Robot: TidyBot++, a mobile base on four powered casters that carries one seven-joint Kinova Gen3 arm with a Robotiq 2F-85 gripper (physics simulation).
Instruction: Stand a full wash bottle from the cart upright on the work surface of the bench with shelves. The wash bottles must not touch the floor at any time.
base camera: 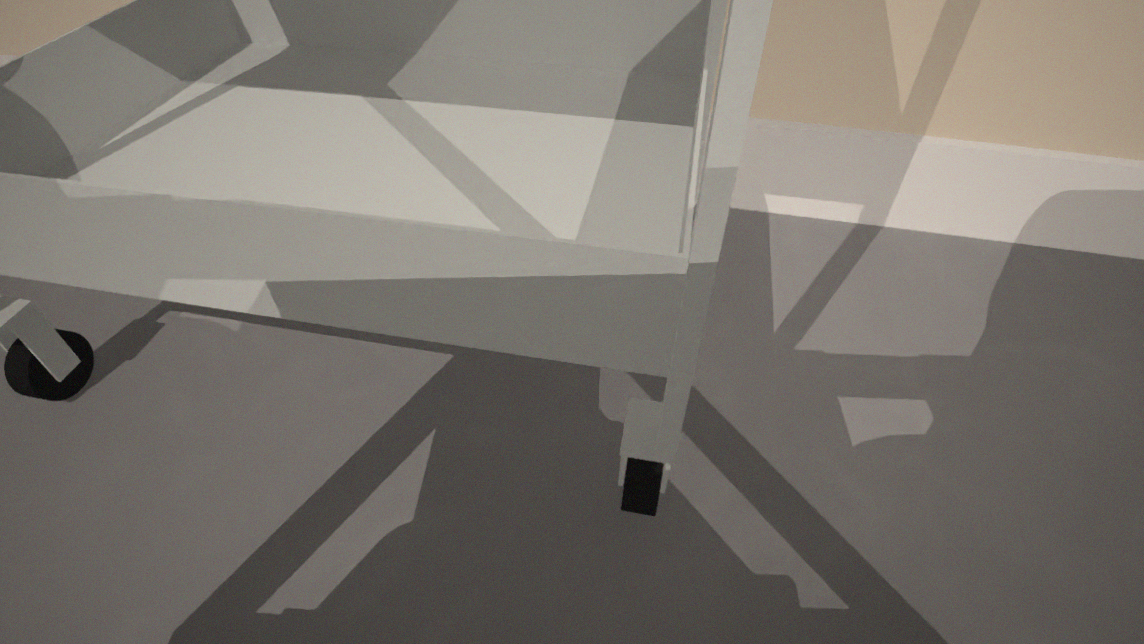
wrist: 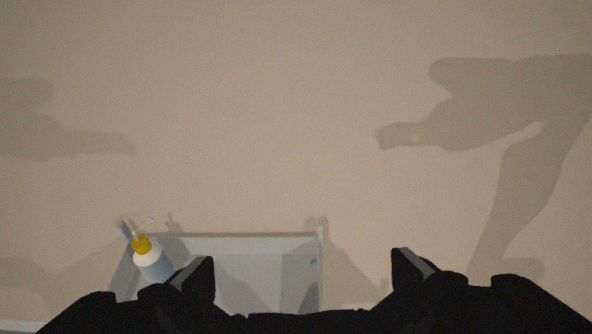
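The pale grey cart fills the upper left of the base camera view, with its lower shelf and casters showing. In the wrist view its top tray is at the bottom, left of centre. A wash bottle with a yellow cap, thin spout and blue-tinted body stands upright in the tray's back left corner. The left finger hides part of its base. My gripper is open, with no thing between its fingers, and appears in front of the tray. The gripper body hides the tray's near part. The bench with shelves does not show in either view.
A beige wall with a white baseboard stands behind the cart. Two cart casters rest on the grey floor. Shadows of the arm fall on wall and floor.
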